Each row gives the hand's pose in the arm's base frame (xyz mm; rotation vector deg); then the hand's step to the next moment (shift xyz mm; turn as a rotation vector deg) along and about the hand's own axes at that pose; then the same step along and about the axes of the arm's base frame.
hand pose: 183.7 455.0 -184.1 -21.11 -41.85 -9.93
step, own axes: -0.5 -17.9 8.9 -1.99 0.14 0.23
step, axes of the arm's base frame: -10.9 -13.0 10.5 -1.56 0.27 -1.23
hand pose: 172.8 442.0 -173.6 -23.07 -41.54 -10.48
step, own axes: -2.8 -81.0 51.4 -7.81 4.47 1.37
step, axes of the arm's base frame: -57.5 -52.0 56.6 -5.25 4.82 -5.66
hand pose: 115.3 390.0 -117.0 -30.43 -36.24 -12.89
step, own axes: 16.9 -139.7 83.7 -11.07 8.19 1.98
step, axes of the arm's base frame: -78.5 -73.7 123.3 -6.80 8.42 -8.74
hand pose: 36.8 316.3 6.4 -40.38 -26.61 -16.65
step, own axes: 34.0 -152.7 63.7 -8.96 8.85 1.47
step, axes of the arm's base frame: -52.6 -71.4 143.8 -4.56 8.34 -8.39
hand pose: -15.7 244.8 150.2 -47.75 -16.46 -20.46
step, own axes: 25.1 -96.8 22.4 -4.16 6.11 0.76
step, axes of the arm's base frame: -20.1 -47.8 88.4 -1.29 5.17 -5.18
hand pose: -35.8 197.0 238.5 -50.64 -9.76 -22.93
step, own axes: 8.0 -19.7 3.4 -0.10 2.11 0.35
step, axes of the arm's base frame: -0.7 -10.7 18.7 0.78 1.49 -1.32
